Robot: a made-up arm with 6 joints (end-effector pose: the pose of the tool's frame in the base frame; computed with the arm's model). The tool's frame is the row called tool.
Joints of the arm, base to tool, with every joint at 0 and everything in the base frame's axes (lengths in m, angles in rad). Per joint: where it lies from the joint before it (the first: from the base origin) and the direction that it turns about. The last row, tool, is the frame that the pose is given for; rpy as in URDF.
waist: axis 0 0 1 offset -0.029 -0.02 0.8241
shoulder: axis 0 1 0 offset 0.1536 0.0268 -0.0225
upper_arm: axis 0 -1 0 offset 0.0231 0.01 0.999
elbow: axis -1 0 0 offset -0.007 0.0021 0.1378
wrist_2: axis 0 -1 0 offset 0.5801 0.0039 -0.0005
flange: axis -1 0 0 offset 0.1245 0.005 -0.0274
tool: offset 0.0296 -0.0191 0.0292 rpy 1.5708 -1.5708 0
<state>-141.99 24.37 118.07 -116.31 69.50 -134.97</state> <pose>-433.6 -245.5 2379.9 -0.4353 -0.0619 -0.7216 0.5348</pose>
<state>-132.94 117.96 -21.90 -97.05 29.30 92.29</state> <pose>-453.8 -429.5 -274.8 0.4972 -0.2635 -0.8224 0.0833</pose>
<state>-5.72 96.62 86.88 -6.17 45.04 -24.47</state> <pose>1824.2 -198.1 781.0 0.4173 -0.7364 0.4974 0.1902</pose>
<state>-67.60 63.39 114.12 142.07 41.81 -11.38</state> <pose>624.4 -1309.1 1805.5 -0.2840 0.3755 0.3019 0.8290</pose>
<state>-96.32 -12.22 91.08 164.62 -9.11 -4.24</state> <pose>54.9 335.4 2450.8 -0.6522 0.3448 -0.5135 0.4383</pose>
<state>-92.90 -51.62 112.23 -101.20 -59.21 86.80</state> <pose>201.6 1261.7 1427.1 -0.4750 0.2848 0.7223 0.4142</pose>
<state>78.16 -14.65 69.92 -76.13 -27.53 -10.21</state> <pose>-156.9 -110.4 2489.6 -0.7632 -0.0730 -0.2421 0.5946</pose>
